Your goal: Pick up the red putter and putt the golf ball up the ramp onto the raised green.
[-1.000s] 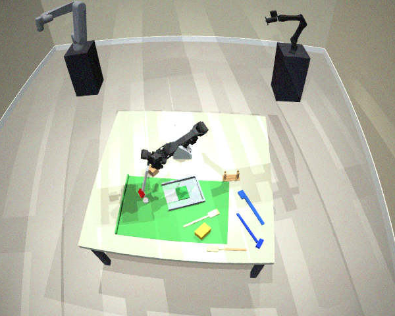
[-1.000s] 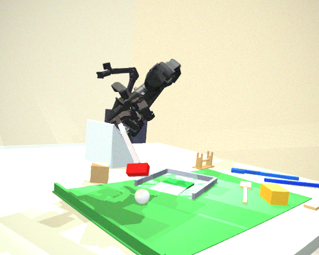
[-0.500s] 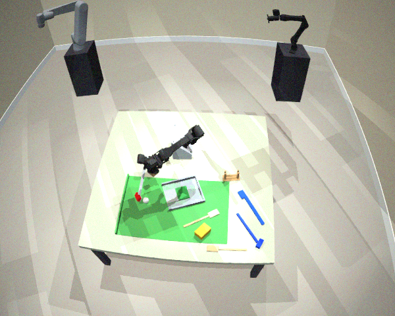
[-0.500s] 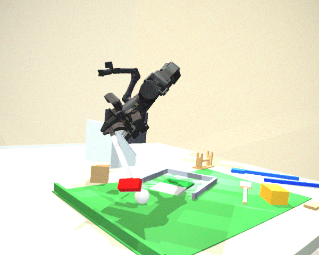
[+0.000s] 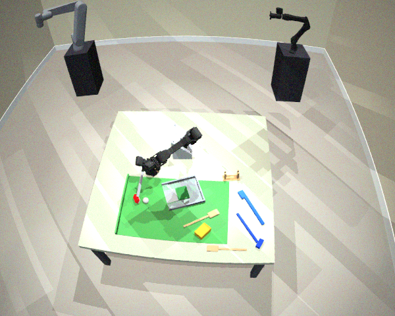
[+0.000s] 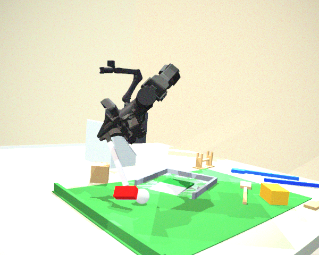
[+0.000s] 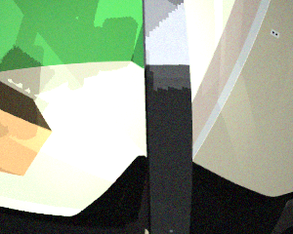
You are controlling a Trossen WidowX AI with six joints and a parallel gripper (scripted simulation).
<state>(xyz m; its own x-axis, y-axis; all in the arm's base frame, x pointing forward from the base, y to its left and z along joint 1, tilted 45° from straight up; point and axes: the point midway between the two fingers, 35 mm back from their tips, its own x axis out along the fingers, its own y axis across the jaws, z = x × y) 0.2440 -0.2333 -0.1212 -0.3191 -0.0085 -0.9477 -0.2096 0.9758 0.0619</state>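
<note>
My gripper tip is 100 mm short of the red putter, 50 mm above it and 10 mm to the left of it. Round my gripper tip: tan cube: 130 mm below, 60 mm to the left, 60 mm behind; green rail: 210 mm ahead, 150 mm to the right, 140 mm below; white golf ball: 190 mm ahead, 140 mm below, 20 mm to the left.
</note>
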